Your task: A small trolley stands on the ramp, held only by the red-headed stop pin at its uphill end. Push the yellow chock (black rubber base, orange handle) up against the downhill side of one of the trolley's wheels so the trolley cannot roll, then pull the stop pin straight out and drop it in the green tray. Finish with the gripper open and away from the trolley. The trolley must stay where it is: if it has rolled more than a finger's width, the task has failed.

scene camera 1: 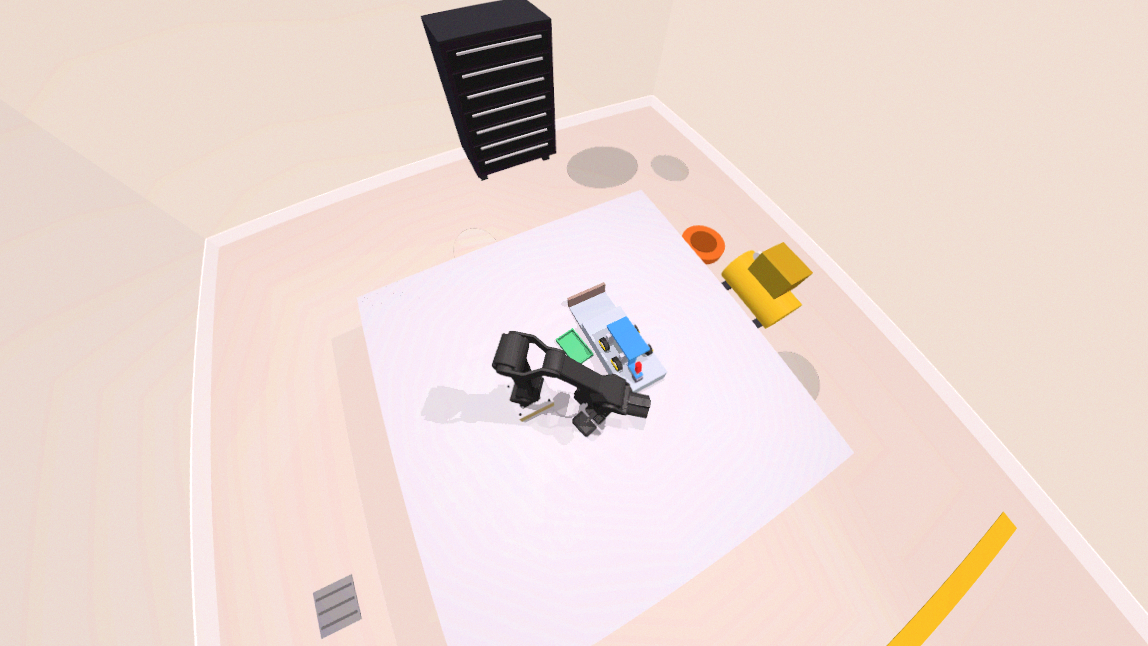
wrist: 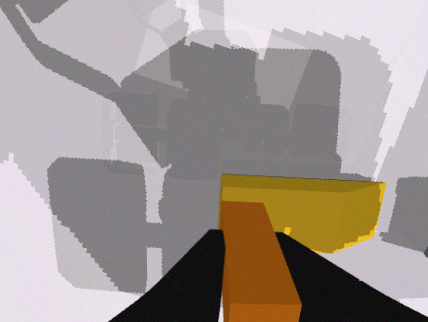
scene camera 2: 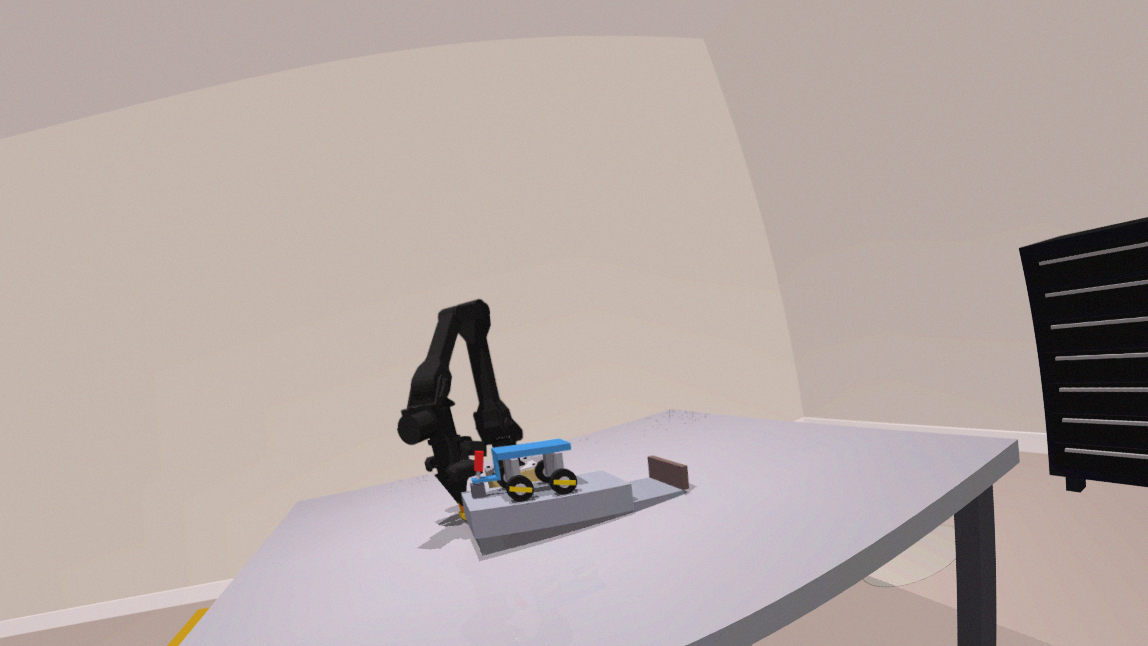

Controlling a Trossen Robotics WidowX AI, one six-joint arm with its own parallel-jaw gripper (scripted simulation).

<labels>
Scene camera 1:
gripper: 599,410
blue trolley: 623,331
grey ramp: 594,329
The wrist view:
gripper: 244,244
yellow chock: 328,216, held by the gripper
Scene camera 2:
gripper: 462,504
brown block: 675,474
grey ramp: 597,494
</labels>
